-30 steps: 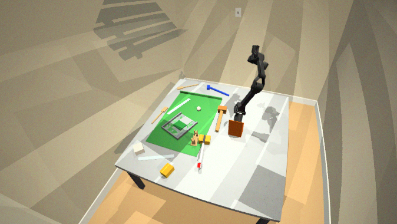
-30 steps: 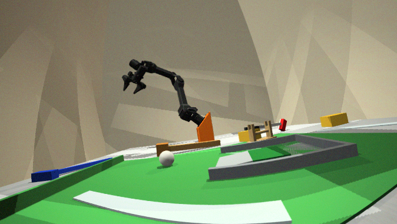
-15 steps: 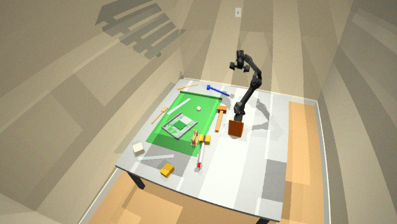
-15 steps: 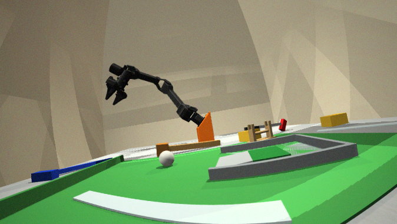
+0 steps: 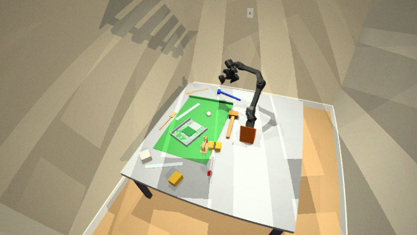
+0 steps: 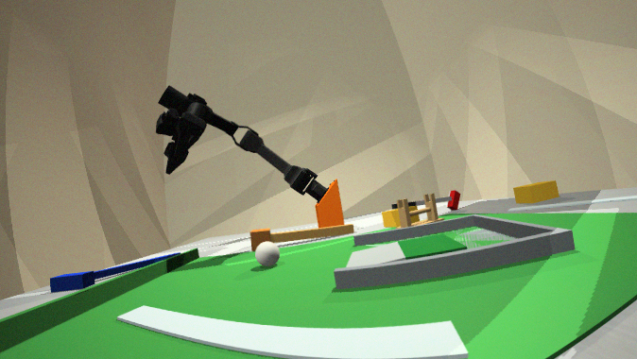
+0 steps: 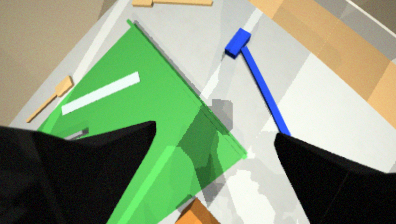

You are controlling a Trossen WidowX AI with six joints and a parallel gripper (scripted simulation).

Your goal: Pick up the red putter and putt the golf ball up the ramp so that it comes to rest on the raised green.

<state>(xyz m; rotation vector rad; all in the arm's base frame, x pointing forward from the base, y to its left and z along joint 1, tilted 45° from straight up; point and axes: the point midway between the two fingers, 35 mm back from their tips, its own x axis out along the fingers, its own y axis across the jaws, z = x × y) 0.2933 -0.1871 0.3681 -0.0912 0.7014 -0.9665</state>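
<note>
Now: gripper tip 10 cm past the red putter, 70 cm to the right of it and 19 cm above it. From my gripper tip the other things lie so: white golf ball (11 cm ahead, 22 cm to the left, 21 cm below); then blue putter (2 cm ahead, 12 cm to the right, 22 cm below).
</note>
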